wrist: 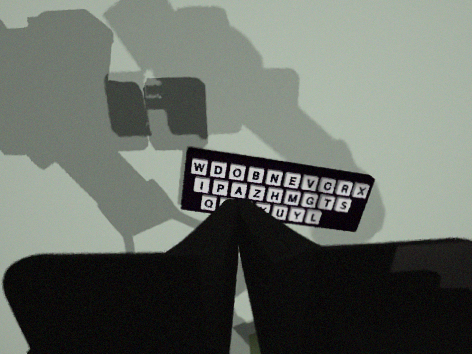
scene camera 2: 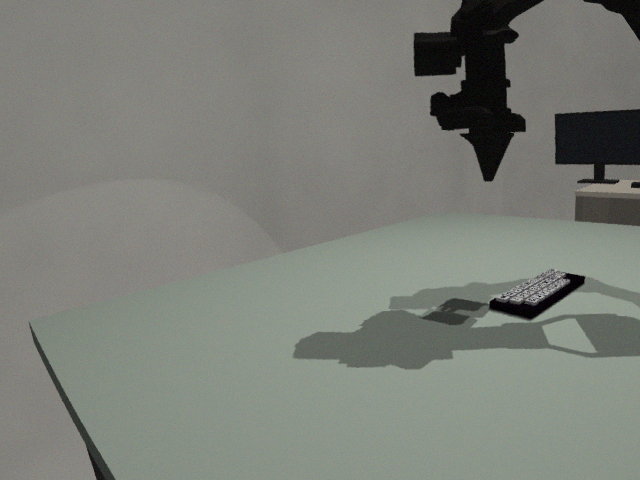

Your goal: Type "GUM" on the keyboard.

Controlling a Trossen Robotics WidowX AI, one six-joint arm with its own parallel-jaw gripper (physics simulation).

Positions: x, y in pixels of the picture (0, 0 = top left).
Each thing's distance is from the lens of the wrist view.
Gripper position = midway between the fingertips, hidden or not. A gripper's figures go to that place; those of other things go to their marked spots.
my gripper [wrist: 236, 209]: 0.11 m
black keyboard [wrist: 298, 194]: 0.30 m
